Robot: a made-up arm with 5 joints.
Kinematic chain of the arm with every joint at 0, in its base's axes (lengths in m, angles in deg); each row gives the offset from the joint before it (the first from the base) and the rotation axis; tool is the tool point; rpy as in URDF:
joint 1: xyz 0.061 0 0.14 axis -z
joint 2: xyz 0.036 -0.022 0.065 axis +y
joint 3: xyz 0.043 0 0.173 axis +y
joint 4: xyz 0.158 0 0.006 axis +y
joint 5: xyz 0.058 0.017 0 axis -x
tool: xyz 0 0 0 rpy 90 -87.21 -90
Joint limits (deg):
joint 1: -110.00..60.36
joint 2: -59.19..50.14
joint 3: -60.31..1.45
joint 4: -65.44..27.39
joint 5: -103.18..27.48
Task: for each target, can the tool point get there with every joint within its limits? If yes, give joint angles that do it. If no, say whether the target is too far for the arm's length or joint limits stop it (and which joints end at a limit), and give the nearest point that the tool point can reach.
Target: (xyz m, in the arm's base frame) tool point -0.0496 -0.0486 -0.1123
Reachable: no: joint limits stop it (at a limit: joint 1, joint 2, joint 3, joint 4) | nearest point -0.0404 0.2933 0.1059 | short by 0.406 m
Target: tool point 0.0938 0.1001 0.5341
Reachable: yes | joints -74.59 -37.07 -9.24 -7.34 -3.89
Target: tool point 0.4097 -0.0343 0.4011
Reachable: yes | joints 4.80 30.95 -36.55 -51.07 -48.02
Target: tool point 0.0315 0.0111 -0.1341
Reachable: no: joint limits stop it (at a limit: joint 1, joint 2, joint 3, joint 4) | nearest point -0.0404 0.2933 0.1059 | short by 0.377 m
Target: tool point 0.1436 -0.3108 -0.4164
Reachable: no: too far | nearest point 0.2101 -0.2722 0.1059 | short by 0.528 m
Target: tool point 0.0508 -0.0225 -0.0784
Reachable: no: joint limits stop it (at a limit: joint 1, joint 2, joint 3, joint 4) | nearest point 0.2101 -0.2722 0.1059 | short by 0.349 m
